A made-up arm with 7 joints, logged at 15 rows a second.
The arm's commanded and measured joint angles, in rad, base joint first. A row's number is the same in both.
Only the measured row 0 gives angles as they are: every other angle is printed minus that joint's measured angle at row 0.
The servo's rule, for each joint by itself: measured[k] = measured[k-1] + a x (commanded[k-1-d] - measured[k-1]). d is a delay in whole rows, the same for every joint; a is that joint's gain. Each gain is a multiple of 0.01, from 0.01 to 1. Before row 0 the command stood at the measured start. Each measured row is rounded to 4 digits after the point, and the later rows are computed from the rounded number. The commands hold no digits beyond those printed.
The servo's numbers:
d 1
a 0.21 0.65 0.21 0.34 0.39 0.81 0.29
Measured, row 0:
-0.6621, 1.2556, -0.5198, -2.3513, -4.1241, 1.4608, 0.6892
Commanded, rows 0 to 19:
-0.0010, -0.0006, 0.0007, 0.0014, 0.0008, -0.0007, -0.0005
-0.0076, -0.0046, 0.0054, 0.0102, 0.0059, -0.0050, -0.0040
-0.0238, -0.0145, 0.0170, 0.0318, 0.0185, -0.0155, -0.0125
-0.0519, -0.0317, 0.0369, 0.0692, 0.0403, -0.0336, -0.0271
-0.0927, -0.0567, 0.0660, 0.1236, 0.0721, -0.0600, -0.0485
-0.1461, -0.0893, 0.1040, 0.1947, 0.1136, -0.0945, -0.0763
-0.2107, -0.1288, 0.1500, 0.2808, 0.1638, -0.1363, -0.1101
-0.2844, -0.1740, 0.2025, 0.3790, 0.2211, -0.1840, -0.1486
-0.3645, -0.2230, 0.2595, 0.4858, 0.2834, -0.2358, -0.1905
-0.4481, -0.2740, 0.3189, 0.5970, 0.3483, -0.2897, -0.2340
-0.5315, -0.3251, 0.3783, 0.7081, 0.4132, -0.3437, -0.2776
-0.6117, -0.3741, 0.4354, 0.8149, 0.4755, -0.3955, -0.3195
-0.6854, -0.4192, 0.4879, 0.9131, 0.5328, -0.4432, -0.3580
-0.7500, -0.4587, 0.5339, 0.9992, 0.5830, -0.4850, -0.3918
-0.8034, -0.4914, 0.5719, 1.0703, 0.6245, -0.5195, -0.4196
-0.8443, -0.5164, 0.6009, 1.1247, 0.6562, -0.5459, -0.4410
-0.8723, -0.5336, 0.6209, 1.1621, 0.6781, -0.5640, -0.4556
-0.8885, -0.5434, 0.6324, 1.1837, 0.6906, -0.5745, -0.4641
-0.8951, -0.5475, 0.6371, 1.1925, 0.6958, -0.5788, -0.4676
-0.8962, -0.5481, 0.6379, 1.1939, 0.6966, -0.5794, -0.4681
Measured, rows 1 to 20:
0.0000, 0.0000, 0.0000, 0.0000, 0.0000, 0.0000, 0.0000
-0.0002, -0.0004, 0.0001, 0.0005, 0.0003, -0.0006, -0.0001
-0.0018, -0.0031, 0.0012, 0.0038, 0.0025, -0.0042, -0.0012
-0.0064, -0.0105, 0.0045, 0.0133, 0.0087, -0.0134, -0.0045
-0.0160, -0.0243, 0.0113, 0.0323, 0.0210, -0.0298, -0.0111
-0.0321, -0.0454, 0.0228, 0.0633, 0.0409, -0.0543, -0.0219
-0.0560, -0.0739, 0.0399, 0.1080, 0.0693, -0.0869, -0.0377
-0.0885, -0.1096, 0.0630, 0.1668, 0.1062, -0.1269, -0.0587
-0.1296, -0.1515, 0.0923, 0.2389, 0.1510, -0.1732, -0.0848
-0.1789, -0.1980, 0.1274, 0.3228, 0.2026, -0.2239, -0.1155
-0.2354, -0.2474, 0.1676, 0.4160, 0.2594, -0.2772, -0.1499
-0.2976, -0.2979, 0.2118, 0.5153, 0.3194, -0.3311, -0.1869
-0.3636, -0.3474, 0.2588, 0.6172, 0.3803, -0.3833, -0.2254
-0.4312, -0.3941, 0.3069, 0.7178, 0.4398, -0.4318, -0.2639
-0.4981, -0.4361, 0.3546, 0.8135, 0.4956, -0.4749, -0.3010
-0.5622, -0.4720, 0.4002, 0.9008, 0.5459, -0.5110, -0.3354
-0.6214, -0.5009, 0.4423, 0.9769, 0.5889, -0.5393, -0.3660
-0.6741, -0.5222, 0.4798, 1.0399, 0.6237, -0.5593, -0.3920
-0.7191, -0.5360, 0.5118, 1.0888, 0.6498, -0.5716, -0.4129
-0.7561, -0.5435, 0.5381, 1.1241, 0.6677, -0.5774, -0.4288

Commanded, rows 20 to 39:
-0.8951, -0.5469, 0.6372, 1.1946, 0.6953, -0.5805, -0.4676
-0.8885, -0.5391, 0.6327, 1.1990, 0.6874, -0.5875, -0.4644
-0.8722, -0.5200, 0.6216, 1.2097, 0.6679, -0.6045, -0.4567
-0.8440, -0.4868, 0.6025, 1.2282, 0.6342, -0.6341, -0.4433
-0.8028, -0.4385, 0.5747, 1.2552, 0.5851, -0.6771, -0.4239
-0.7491, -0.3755, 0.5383, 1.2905, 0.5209, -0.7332, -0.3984
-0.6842, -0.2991, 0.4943, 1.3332, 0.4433, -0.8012, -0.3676
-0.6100, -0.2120, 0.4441, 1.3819, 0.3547, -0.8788, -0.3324
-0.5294, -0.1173, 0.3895, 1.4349, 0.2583, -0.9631, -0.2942
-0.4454, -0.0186, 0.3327, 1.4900, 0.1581, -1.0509, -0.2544
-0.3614, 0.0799, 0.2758, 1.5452, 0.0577, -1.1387, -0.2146
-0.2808, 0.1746, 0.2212, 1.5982, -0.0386, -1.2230, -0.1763
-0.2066, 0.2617, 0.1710, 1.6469, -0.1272, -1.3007, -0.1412
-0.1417, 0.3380, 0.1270, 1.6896, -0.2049, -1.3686, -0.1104
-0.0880, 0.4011, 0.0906, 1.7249, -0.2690, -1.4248, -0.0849
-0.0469, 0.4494, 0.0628, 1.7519, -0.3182, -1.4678, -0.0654
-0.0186, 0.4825, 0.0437, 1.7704, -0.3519, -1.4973, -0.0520
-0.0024, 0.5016, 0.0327, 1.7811, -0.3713, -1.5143, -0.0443
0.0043, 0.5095, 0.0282, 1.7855, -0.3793, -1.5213, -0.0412
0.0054, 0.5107, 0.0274, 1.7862, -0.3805, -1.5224, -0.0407
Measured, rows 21 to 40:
-0.7855, -0.5465, 0.5591, 1.1478, 0.6790, -0.5790, -0.4402
-0.8085, -0.5468, 0.5755, 1.1637, 0.6854, -0.5802, -0.4481
-0.8253, -0.5418, 0.5875, 1.1757, 0.6862, -0.5861, -0.4528
-0.8351, -0.5276, 0.5947, 1.1873, 0.6791, -0.6010, -0.4539
-0.8370, -0.5011, 0.5963, 1.2012, 0.6616, -0.6278, -0.4508
-0.8298, -0.4604, 0.5918, 1.2196, 0.6318, -0.6677, -0.4430
-0.8129, -0.4052, 0.5806, 1.2437, 0.5885, -0.7208, -0.4301
-0.7859, -0.3362, 0.5625, 1.2741, 0.5319, -0.7859, -0.4120
-0.7490, -0.2555, 0.5376, 1.3108, 0.4628, -0.8611, -0.3889
-0.7029, -0.1657, 0.5065, 1.3530, 0.3830, -0.9437, -0.3614
-0.6488, -0.0701, 0.4700, 1.3996, 0.2953, -1.0305, -0.3304
-0.5884, 0.0274, 0.4292, 1.4491, 0.2026, -1.1181, -0.2968
-0.5238, 0.1231, 0.3855, 1.4998, 0.1085, -1.2031, -0.2619
-0.4572, 0.2132, 0.3405, 1.5498, 0.0166, -1.2822, -0.2269
-0.3909, 0.2943, 0.2957, 1.5973, -0.0698, -1.3522, -0.1931
-0.3273, 0.3637, 0.2526, 1.6407, -0.1475, -1.4110, -0.1617
-0.2684, 0.4194, 0.2127, 1.6785, -0.2141, -1.4570, -0.1338
-0.2159, 0.4604, 0.1772, 1.7097, -0.2678, -1.4896, -0.1101
-0.1711, 0.4872, 0.1469, 1.7340, -0.3082, -1.5096, -0.0910
-0.1343, 0.5017, 0.1220, 1.7515, -0.3359, -1.5191, -0.0766

